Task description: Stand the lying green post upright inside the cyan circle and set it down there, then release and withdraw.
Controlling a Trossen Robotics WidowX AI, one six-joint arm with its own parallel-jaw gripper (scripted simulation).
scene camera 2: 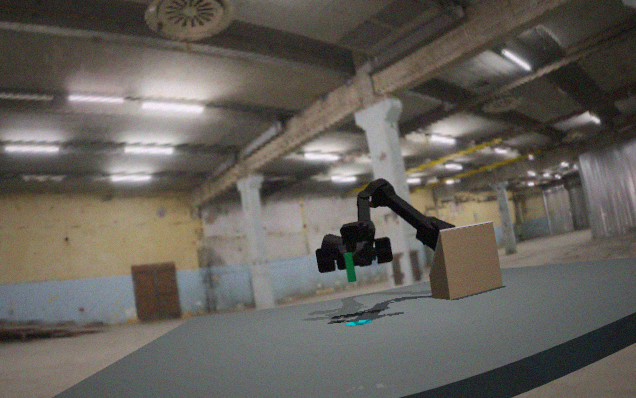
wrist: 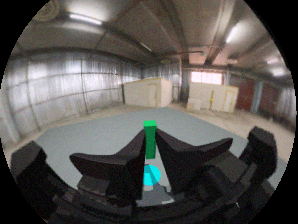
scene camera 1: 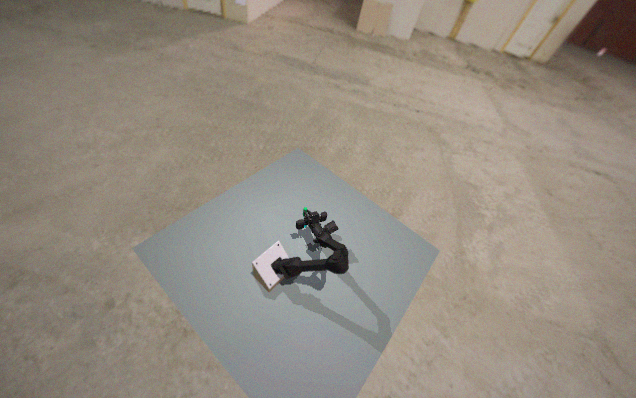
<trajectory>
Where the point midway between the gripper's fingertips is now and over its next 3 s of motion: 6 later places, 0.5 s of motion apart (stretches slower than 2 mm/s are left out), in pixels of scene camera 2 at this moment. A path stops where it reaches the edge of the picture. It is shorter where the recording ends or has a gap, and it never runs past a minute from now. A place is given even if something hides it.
My gripper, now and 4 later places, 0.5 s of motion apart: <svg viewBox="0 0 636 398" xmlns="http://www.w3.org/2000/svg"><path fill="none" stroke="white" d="M348 258L353 286L355 299L354 296L349 266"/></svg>
</trajectory>
